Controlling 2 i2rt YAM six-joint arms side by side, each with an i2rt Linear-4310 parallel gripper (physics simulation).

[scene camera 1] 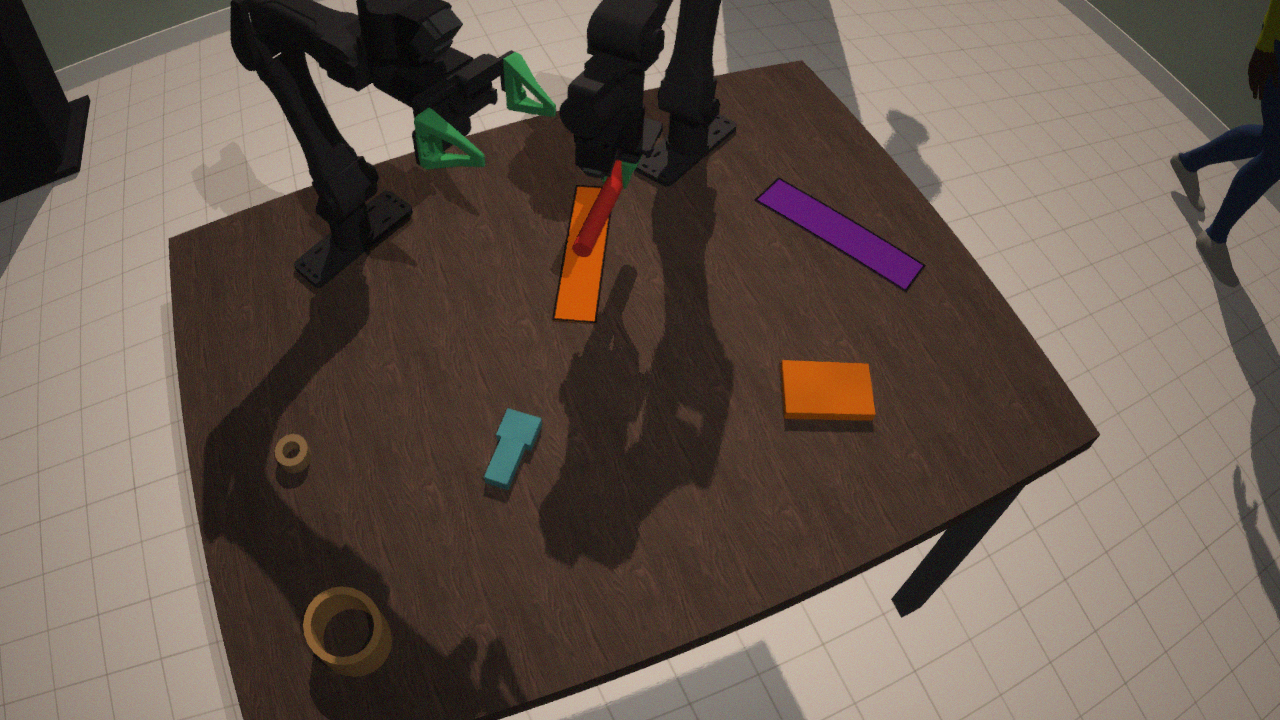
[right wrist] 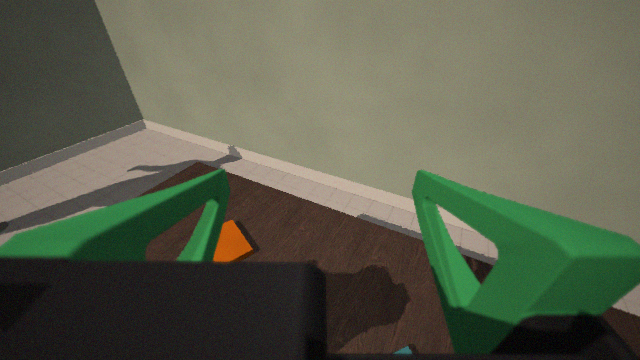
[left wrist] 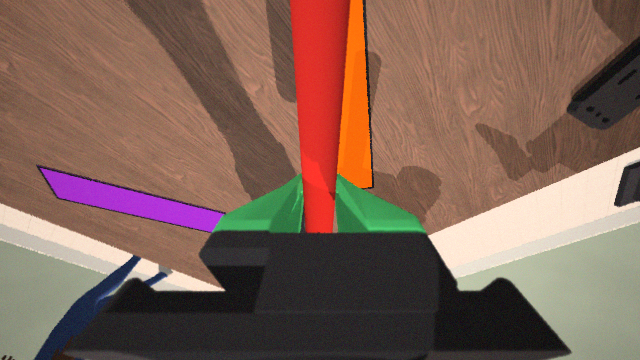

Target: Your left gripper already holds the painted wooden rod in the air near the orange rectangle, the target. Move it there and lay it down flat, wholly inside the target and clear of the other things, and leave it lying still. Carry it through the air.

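Observation:
The red wooden rod (scene camera 1: 597, 214) (left wrist: 322, 75) is in the air over the upper part of the flat orange rectangle (scene camera 1: 577, 295) (left wrist: 357, 125). In scene camera 1 it is turned against the rectangle's long sides, and its far end reaches past the right side. In the left wrist view it hides part of the rectangle. My left gripper (scene camera 1: 621, 175) (left wrist: 319, 180) is shut on the rod's far end. Its fingers are mostly hidden in scene camera 1. My right gripper (scene camera 1: 519, 138) (right wrist: 321, 180) is open and empty, raised to the upper left of the rectangle.
A flat purple rectangle (scene camera 1: 839, 234) (left wrist: 130, 199) lies at the right. An orange block (scene camera 1: 827, 389) (right wrist: 232, 243) lies at lower right, a teal block (scene camera 1: 512, 447) (right wrist: 404, 350) below the target. A small tan ring (scene camera 1: 291, 464) and a larger ring (scene camera 1: 368, 659) stand at lower left.

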